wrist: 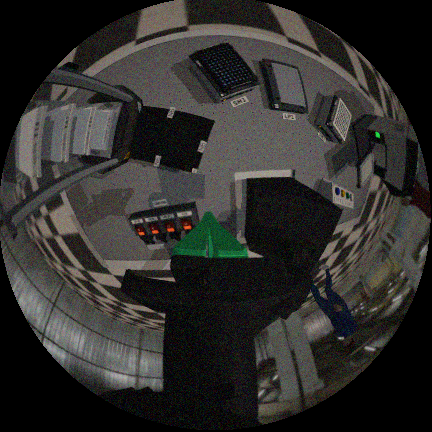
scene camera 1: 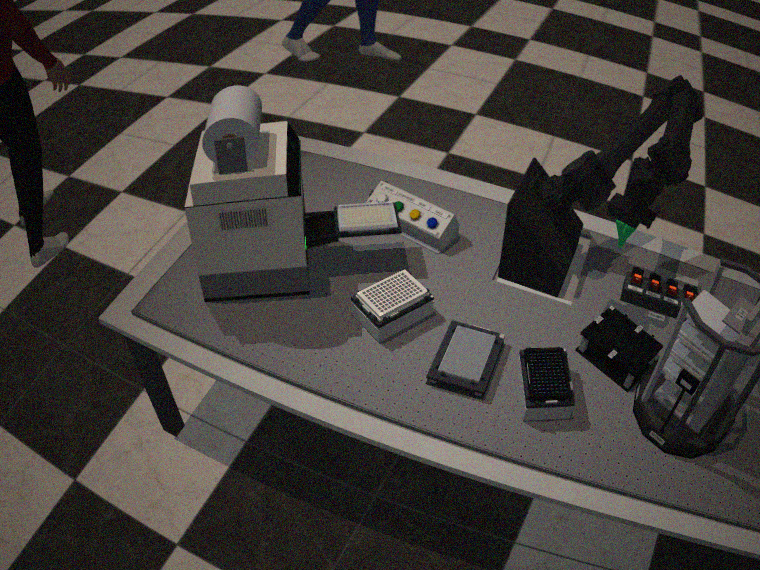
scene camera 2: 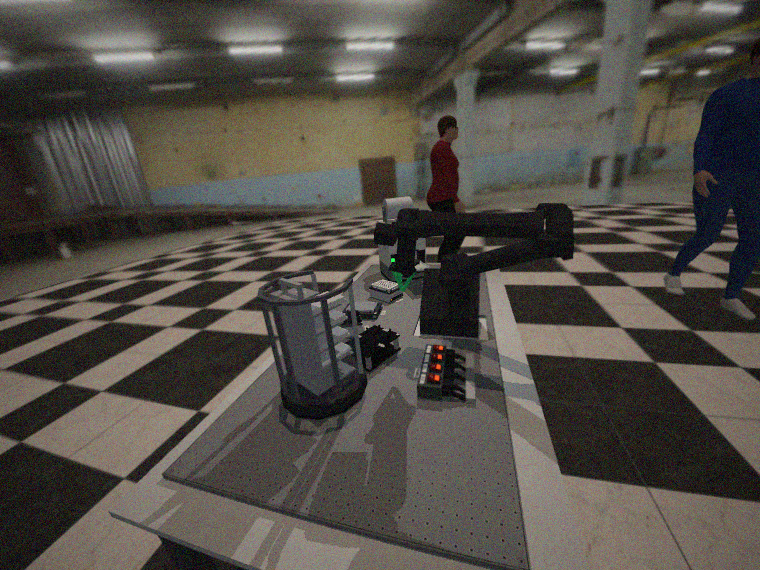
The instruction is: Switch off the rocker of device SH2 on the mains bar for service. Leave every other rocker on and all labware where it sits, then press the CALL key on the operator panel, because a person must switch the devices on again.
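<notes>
The mains bar carries several rockers in a row. Four orange lights show on it, and all four rockers look lit. Its small labels are too blurred to read for certain. My gripper has green fingertips; it is shut and empty. It hangs above the table near the arm base, and in the wrist view its tips lie beside the bar's right end. The operator panel stands on the other side of the arm base, with green, yellow and blue buttons; its key labels are unreadable.
A caged plate carousel stands near the bar, beside a black device. A black plate, a grey plate and a white plate sit on devices. Another plate sits at the printer-topped machine.
</notes>
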